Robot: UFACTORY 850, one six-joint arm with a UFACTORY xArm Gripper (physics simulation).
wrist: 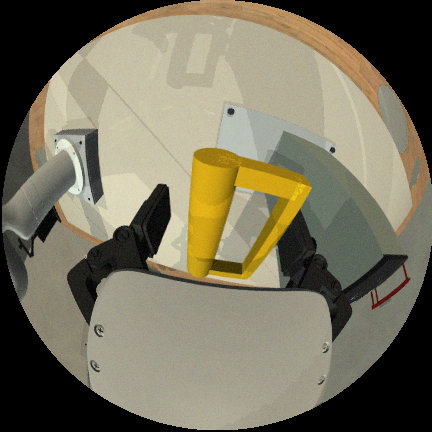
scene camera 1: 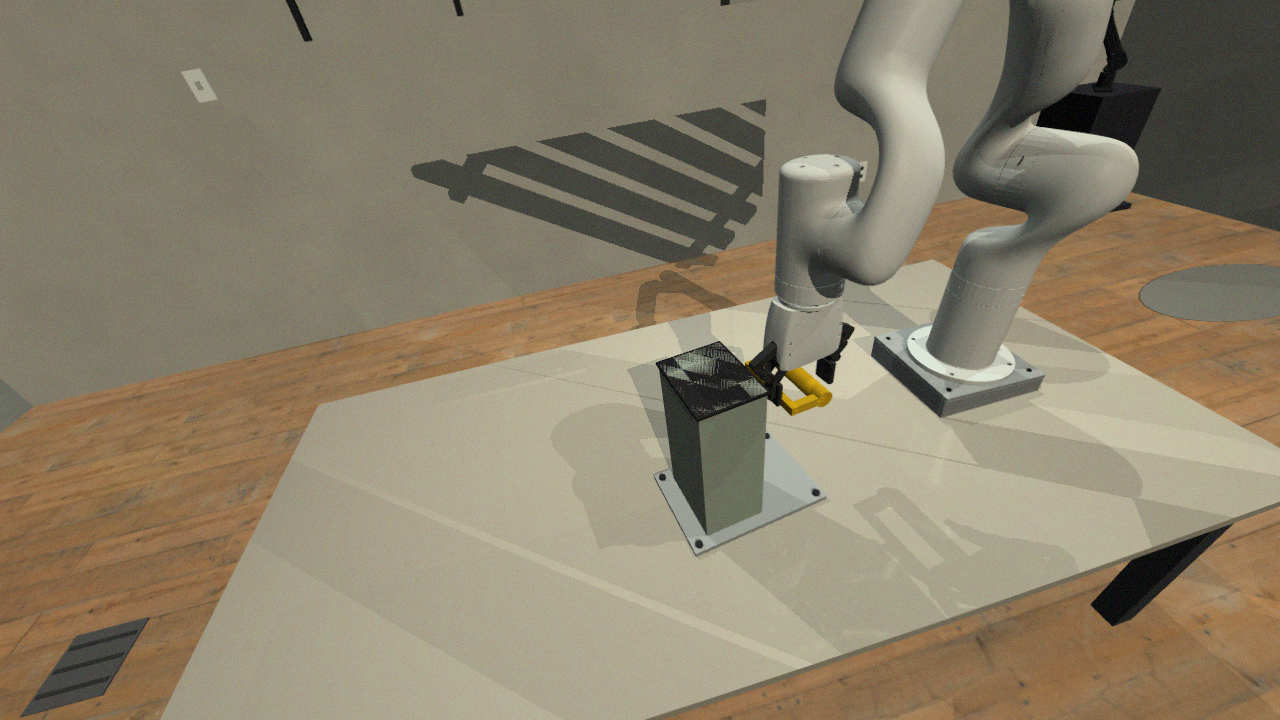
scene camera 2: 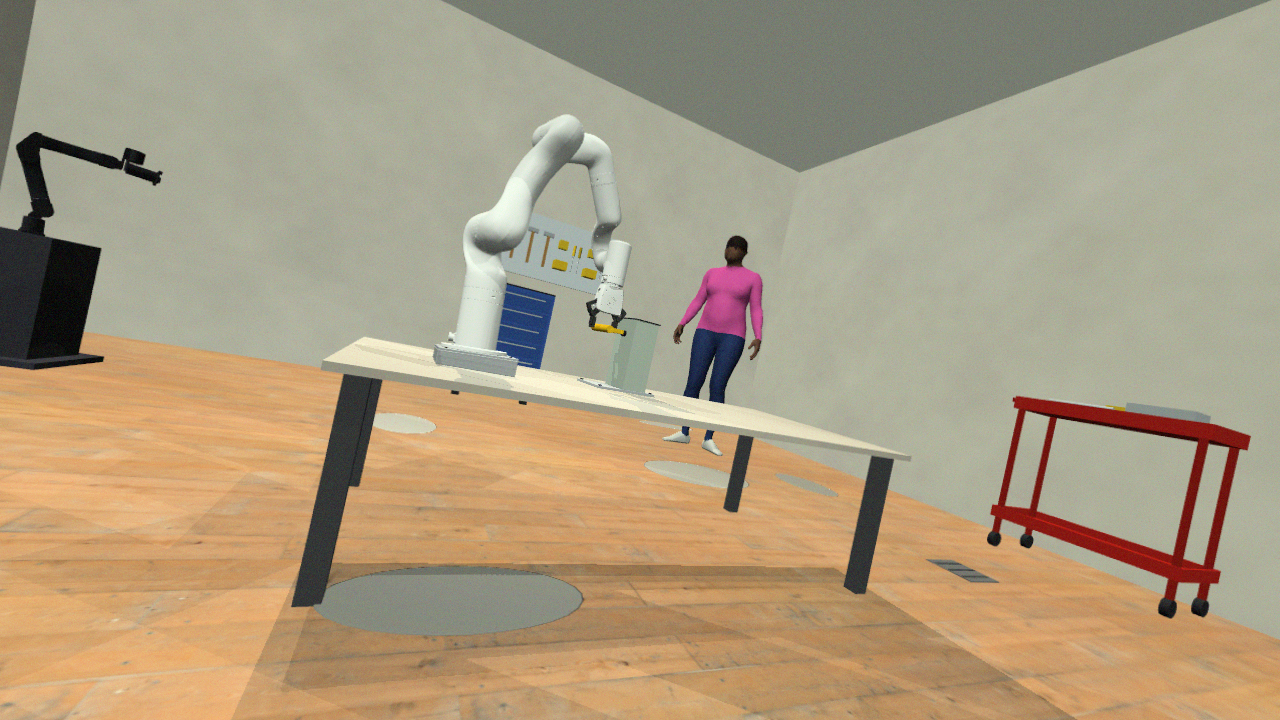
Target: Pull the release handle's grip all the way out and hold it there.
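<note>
The yellow release handle (scene camera 1: 806, 385) (scene camera 2: 609, 329) (wrist: 211, 210) sticks out from the side of the grey-green post (scene camera 1: 732, 470) (scene camera 2: 633, 356) (wrist: 330, 200), near its top. Its grip is a thick round bar, joined to the post side by two flat arms. My gripper (scene camera 1: 802, 380) (scene camera 2: 605, 322) (wrist: 227, 209) is open and points down over the handle. In the wrist view the round grip shows between the two fingers, apart from both. The right finger there is beside the post, behind the handle's frame. How deep the fingers reach around the grip is hard to tell.
The post stands on a pale base plate (scene camera 1: 792, 488) (wrist: 250, 127) bolted to the table (scene camera 1: 429, 573) (scene camera 2: 760, 425). The arm's own base (scene camera 1: 953, 380) (scene camera 2: 474, 359) (wrist: 90, 165) is on the same table. A person (scene camera 2: 729, 304) stands behind the table, and a red cart (scene camera 2: 1096, 540) is off to the right in the second scene view.
</note>
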